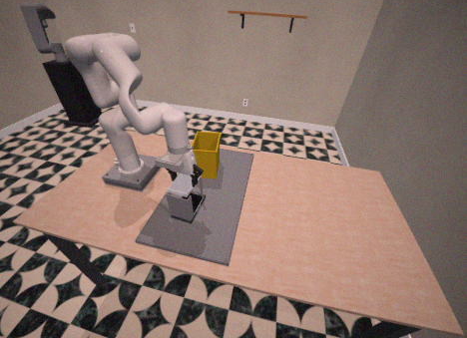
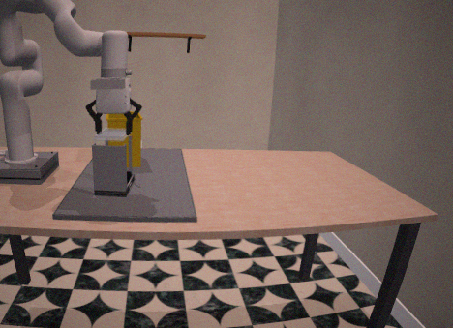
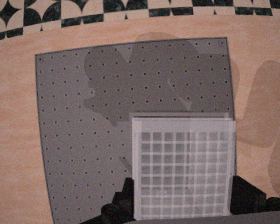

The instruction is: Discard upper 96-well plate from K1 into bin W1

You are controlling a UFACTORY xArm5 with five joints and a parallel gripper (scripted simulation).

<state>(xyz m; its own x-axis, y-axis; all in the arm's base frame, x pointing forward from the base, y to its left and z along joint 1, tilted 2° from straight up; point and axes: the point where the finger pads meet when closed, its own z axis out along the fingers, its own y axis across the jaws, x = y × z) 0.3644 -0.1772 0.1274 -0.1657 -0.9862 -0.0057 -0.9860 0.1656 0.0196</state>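
Now: the yellow plastics bin 20 mm ahead of my hand, 290 mm to the left of it and 90 mm below it. Round my hand: white 96-well plate (10 mm below).
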